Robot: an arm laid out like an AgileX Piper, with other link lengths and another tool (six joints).
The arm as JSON. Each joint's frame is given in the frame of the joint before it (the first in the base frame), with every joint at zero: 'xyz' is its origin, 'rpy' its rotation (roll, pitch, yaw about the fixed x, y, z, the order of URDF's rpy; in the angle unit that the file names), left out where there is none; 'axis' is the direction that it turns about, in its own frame. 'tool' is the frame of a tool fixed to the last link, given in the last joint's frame.
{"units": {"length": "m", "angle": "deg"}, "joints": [
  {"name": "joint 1", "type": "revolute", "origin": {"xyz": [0.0, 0.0, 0.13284]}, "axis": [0.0, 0.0, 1.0]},
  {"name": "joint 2", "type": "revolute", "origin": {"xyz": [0.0, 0.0, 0.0], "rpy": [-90.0, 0.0, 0.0]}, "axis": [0.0, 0.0, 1.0]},
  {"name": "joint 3", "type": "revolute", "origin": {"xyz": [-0.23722, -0.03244, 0.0]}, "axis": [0.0, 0.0, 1.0]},
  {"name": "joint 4", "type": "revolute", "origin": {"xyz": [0.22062, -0.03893, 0.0], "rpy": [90.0, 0.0, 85.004]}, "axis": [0.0, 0.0, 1.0]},
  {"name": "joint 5", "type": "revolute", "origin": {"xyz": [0.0, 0.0, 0.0], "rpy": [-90.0, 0.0, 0.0]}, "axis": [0.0, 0.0, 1.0]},
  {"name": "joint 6", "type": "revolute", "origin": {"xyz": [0.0, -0.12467, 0.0], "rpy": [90.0, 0.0, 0.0]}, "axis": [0.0, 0.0, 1.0]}
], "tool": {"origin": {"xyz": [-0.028, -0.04, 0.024], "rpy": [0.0, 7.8, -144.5]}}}
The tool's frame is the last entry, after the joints.
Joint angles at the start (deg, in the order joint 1, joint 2, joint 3, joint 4, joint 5, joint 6):
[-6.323, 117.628, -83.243, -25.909, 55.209, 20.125]
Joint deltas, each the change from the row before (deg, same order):
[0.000, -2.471, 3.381, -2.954, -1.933, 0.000]
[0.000, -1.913, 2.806, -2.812, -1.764, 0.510]
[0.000, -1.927, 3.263, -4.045, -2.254, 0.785]
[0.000, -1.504, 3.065, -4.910, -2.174, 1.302]
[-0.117, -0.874, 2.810, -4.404, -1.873, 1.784]
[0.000, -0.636, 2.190, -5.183, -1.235, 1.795]
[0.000, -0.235, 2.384, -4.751, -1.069, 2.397]
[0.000, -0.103, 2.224, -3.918, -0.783, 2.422]
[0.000, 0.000, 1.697, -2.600, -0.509, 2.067]
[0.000, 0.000, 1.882, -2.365, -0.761, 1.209]
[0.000, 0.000, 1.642, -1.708, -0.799, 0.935]
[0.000, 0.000, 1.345, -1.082, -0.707, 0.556]
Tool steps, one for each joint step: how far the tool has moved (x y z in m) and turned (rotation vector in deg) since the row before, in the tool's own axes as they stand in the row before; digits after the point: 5 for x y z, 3 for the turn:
[0.00119, 0.00622, -0.00578, -0.004, 2.411, -2.086]
[0.00087, 0.00499, -0.00419, -0.059, 2.173, -1.585]
[0.00120, 0.00500, -0.00368, -0.180, 2.834, -2.412]
[0.00146, 0.00425, -0.00251, -0.446, 3.051, -2.778]
[-0.00147, 0.00349, 0.00036, -0.535, 2.141, -2.212]
[0.00109, 0.00260, -0.00070, -0.831, 2.555, -2.841]
[-0.00298, 0.00163, 0.00137, -0.819, 1.698, -2.359]
[-0.00470, 0.00102, 0.00162, -0.663, 1.060, -1.773]
[-0.00487, 0.00052, 0.00146, -0.432, 0.463, -0.919]
[-0.00602, -0.00106, 0.00166, 0.026, 0.245, -1.684]
[-0.00588, -0.00159, 0.00143, 0.278, 0.012, -1.302]
[-0.00538, -0.00170, 0.00120, 0.378, -0.189, -1.020]

